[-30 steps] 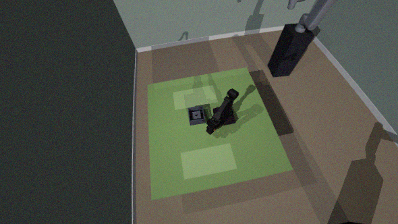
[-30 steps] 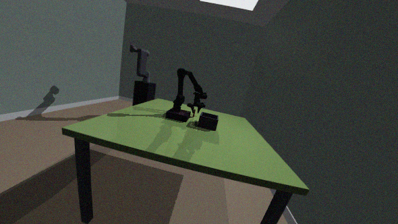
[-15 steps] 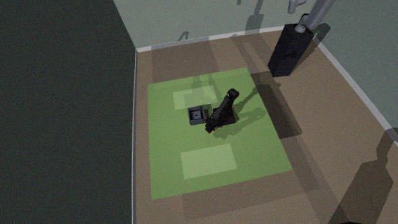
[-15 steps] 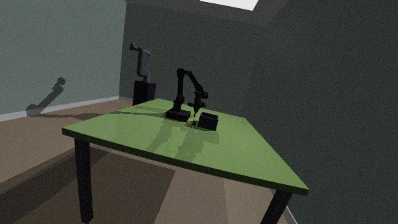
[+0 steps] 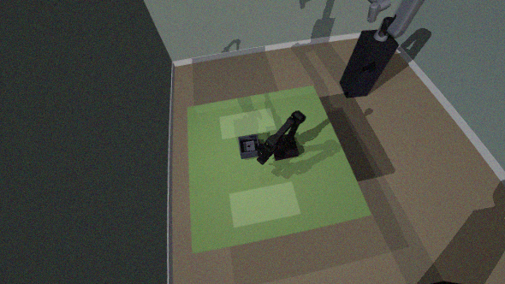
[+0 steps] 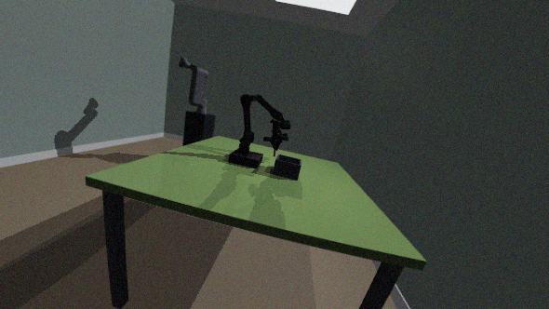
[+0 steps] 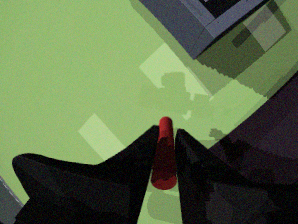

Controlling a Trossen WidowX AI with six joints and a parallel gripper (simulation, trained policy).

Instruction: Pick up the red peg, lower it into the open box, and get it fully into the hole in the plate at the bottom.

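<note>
Right now my gripper tip is 140 mm to the left of the grey plate, 110 mm short of it and 60 mm above it. Round my gripper tip: dark box (140 mm to the right, 110 mm ahead, 80 mm below); red peg (10 mm to the left, 10 mm below, 10 mm behind).
</note>
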